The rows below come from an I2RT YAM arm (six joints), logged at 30 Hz.
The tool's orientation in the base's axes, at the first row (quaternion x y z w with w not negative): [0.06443, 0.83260, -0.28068, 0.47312]
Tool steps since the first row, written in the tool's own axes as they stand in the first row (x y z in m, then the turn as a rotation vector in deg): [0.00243, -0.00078, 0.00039, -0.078, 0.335, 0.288]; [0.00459, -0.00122, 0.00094, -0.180, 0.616, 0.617]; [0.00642, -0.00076, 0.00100, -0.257, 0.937, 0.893]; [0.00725, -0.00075, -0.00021, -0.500, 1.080, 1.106]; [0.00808, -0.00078, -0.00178, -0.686, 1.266, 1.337]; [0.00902, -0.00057, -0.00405, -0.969, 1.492, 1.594]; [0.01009, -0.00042, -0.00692, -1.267, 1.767, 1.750]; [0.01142, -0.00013, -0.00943, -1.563, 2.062, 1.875]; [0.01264, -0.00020, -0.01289, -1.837, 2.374, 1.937]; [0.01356, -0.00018, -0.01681, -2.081, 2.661, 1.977]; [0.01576, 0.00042, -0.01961, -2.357, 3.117, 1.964]
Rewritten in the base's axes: [-0.00132, -0.00124, -0.00184, 0.384, 0.140, -0.186]; [-0.00225, -0.00224, -0.00366, 0.791, 0.216, -0.346]; [-0.00302, -0.00218, -0.00538, 1.160, 0.350, -0.522]; [-0.00438, -0.00166, -0.00559, 1.506, 0.396, -0.464]; [-0.00602, -0.00099, -0.00564, 1.850, 0.458, -0.477]; [-0.00816, 0.00024, -0.00560, 2.282, 0.556, -0.437]; [-0.01085, 0.00171, -0.00541, 2.664, 0.750, -0.365]; [-0.01335, 0.00307, -0.00563, 3.029, 0.977, -0.290]; [-0.01664, 0.00464, -0.00525, 3.341, 1.248, -0.216]; [-0.02008, 0.00658, -0.00446, 3.610, 1.504, -0.147]; [-0.02316, 0.00822, -0.00542, 3.921, 1.935, -0.100]
